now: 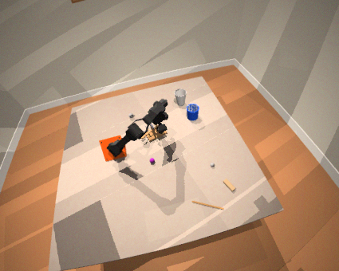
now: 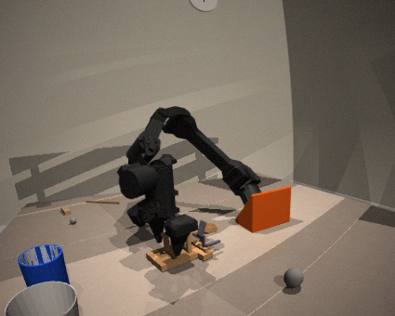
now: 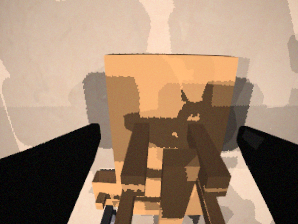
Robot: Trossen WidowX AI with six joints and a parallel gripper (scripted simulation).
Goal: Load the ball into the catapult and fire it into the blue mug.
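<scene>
My gripper tip is 5 cm below the catapult frame, 4 cm past it and 1 cm to the left of it. From my gripper tip the other things lie so: purple ball (21 cm to the right, 12 cm behind, 2 cm below); blue mug (28 cm ahead, 3 cm to the left); wooden catapult (6 cm behind, 2 cm above).
</scene>
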